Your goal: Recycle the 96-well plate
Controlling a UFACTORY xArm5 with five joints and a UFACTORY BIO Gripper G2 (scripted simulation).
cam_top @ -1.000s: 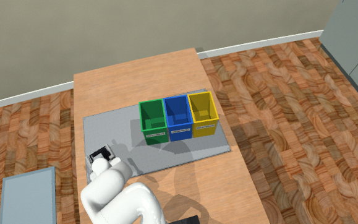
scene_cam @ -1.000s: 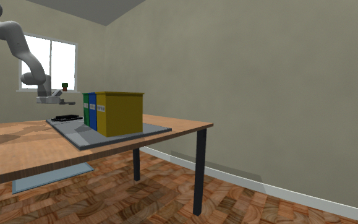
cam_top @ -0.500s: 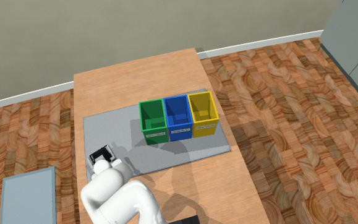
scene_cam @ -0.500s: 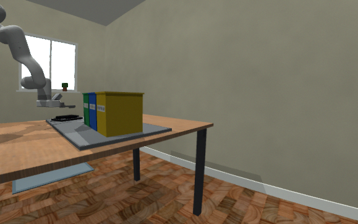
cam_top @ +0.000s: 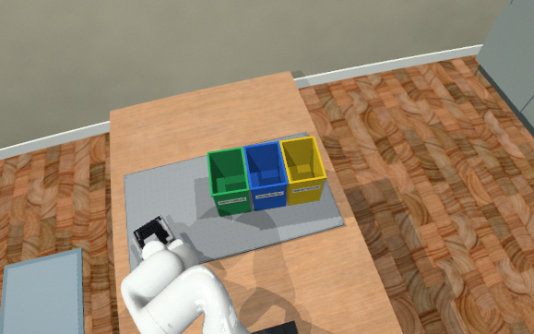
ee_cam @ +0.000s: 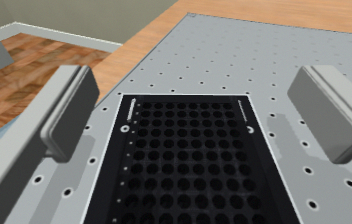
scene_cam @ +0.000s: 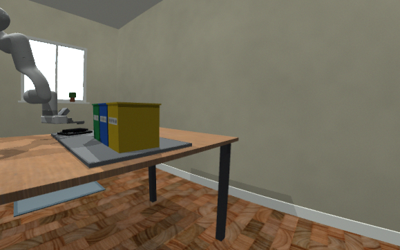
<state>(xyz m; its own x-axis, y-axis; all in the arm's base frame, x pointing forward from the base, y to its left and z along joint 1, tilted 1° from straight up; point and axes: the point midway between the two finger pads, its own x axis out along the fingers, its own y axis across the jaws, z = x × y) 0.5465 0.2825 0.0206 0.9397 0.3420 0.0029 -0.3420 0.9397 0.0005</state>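
The black 96-well plate is 50 mm below my hand. From my hand the other things lie so: blue bin: 90 mm ahead, 450 mm to the right, 20 mm above; green bin: 110 mm ahead, 320 mm to the right, 20 mm above; black plate nest N1: 60 mm below.
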